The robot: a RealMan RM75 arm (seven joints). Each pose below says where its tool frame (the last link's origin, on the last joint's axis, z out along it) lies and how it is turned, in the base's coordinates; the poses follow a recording.
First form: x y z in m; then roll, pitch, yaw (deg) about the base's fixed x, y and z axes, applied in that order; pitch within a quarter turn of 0, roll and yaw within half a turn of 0.
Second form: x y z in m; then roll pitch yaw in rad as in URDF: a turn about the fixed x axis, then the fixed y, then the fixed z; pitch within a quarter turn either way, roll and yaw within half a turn. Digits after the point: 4 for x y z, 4 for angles.
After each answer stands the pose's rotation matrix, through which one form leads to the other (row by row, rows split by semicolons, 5 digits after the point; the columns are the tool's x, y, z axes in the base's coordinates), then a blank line. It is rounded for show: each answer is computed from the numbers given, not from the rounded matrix.
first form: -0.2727, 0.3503, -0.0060, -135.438, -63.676, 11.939
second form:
-0.2727, 0.3503, -0.0060, -2.3638, -1.1114, 0.2084
0.43385 0.76271 0.47964; 0.09174 -0.56698 0.81861; 0.89630 -0.31116 -0.31595

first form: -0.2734, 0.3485, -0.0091, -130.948, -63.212, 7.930
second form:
-0.2734, 0.3485, -0.0091, -2.2855, -1.1033, 0.1384
0.44638 0.75822 0.47524; 0.06218 -0.55609 0.82880; 0.89268 -0.34041 -0.29537

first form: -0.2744, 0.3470, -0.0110, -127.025, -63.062, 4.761
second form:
-0.2744, 0.3470, -0.0110, -2.2170, -1.1006, 0.0831
0.45146 0.75927 0.46871; 0.03760 -0.54101 0.84017; 0.89150 -0.36168 -0.27280

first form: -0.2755, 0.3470, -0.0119, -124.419, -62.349, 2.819
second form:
-0.2755, 0.3470, -0.0119, -2.1715, -1.0882, 0.0492
0.46352 0.75763 0.45951; 0.02282 -0.52862 0.84855; 0.88579 -0.38284 -0.26232

